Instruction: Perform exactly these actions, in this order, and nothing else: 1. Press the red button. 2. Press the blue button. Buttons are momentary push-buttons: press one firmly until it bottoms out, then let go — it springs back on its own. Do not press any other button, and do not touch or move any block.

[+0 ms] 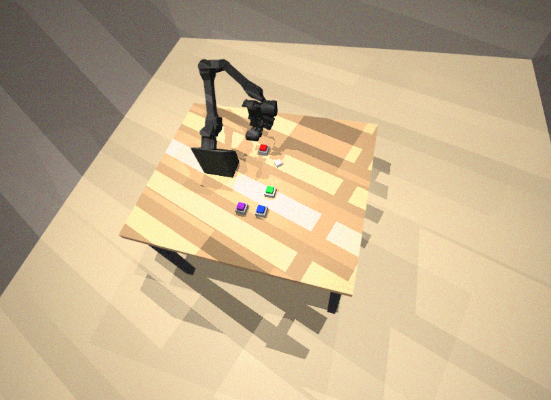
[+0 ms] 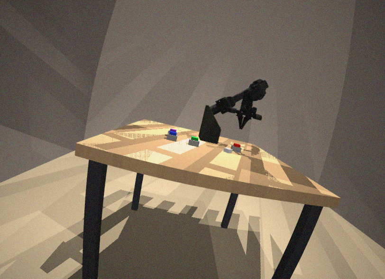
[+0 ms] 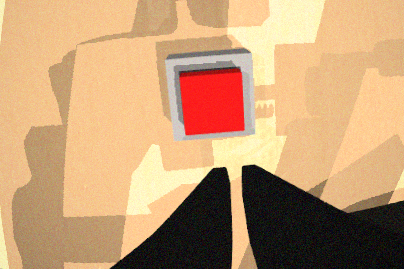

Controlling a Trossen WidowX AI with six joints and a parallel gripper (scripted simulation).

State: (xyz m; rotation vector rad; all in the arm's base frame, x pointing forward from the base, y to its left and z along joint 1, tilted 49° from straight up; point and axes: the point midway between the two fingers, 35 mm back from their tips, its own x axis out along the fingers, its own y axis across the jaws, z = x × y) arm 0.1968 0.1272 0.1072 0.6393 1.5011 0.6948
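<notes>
Right now the blue button is 34 cm to the right of my gripper tip, 10 cm ahead of it and 9 cm below it. Round my gripper tip: red button: 9 cm below; then green button: 23 cm to the right, 11 cm ahead, 9 cm below; then white block: 11 cm below, 10 cm ahead, 6 cm to the right.
</notes>
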